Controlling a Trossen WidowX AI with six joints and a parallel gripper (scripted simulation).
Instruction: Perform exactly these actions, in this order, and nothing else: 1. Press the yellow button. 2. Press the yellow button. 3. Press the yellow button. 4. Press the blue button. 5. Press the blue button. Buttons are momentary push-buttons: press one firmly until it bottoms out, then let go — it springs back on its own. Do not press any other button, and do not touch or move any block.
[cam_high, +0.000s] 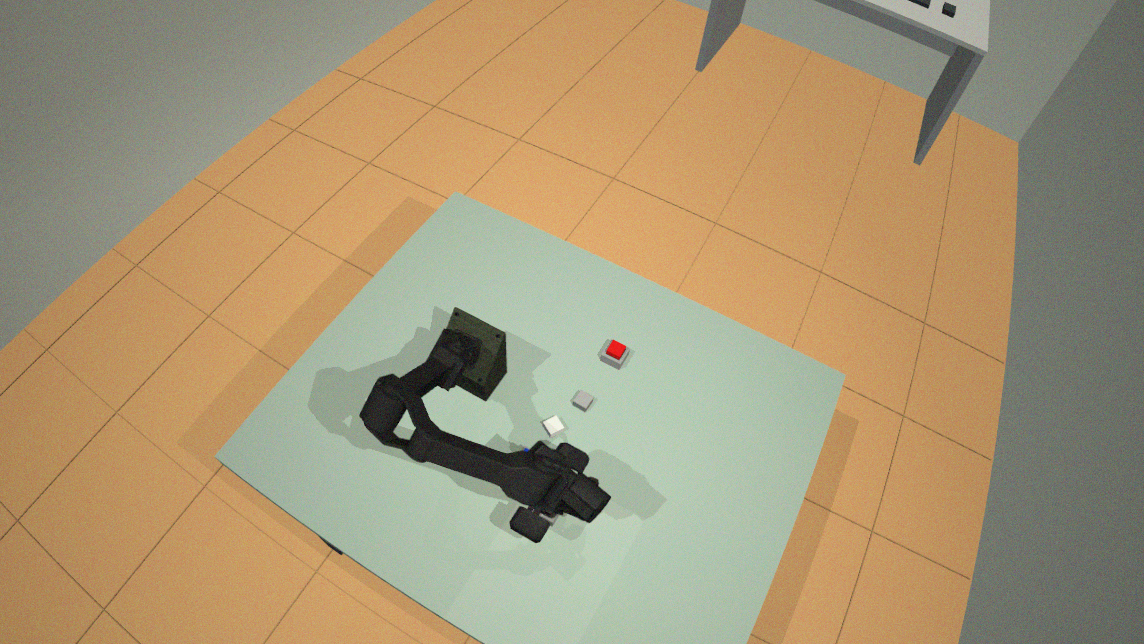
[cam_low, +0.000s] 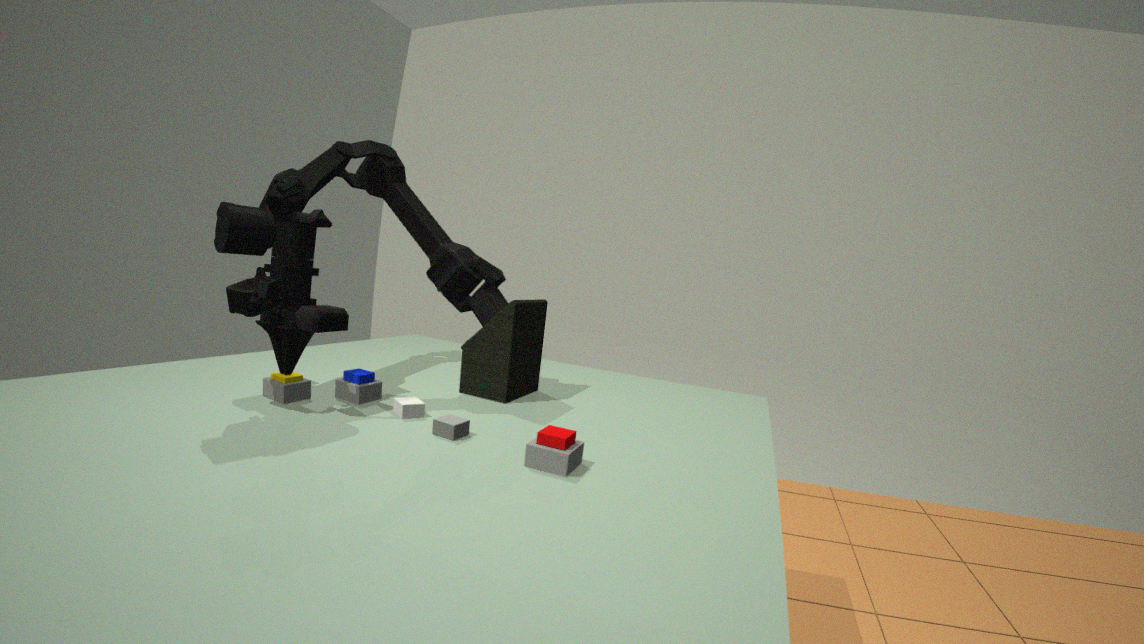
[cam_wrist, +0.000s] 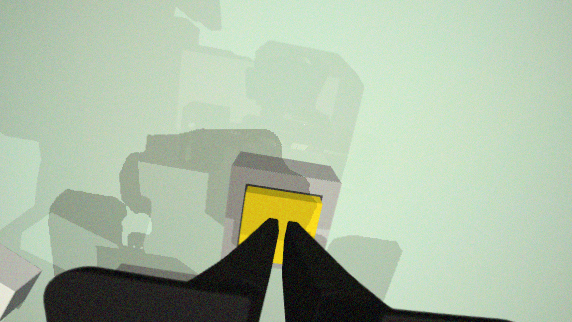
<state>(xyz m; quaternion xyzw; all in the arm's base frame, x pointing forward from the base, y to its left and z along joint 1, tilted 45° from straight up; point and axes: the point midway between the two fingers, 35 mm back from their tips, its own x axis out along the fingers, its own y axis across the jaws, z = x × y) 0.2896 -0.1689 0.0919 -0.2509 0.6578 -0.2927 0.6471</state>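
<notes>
The yellow button is 1 cm below my gripper tip. From my gripper tip the other things lie so: grey block (25 cm to the left, 5 cm behind, 2 cm below); blue button (8 cm behind, 7 cm to the left); white block (16 cm to the left, 7 cm behind, 2 cm below).
</notes>
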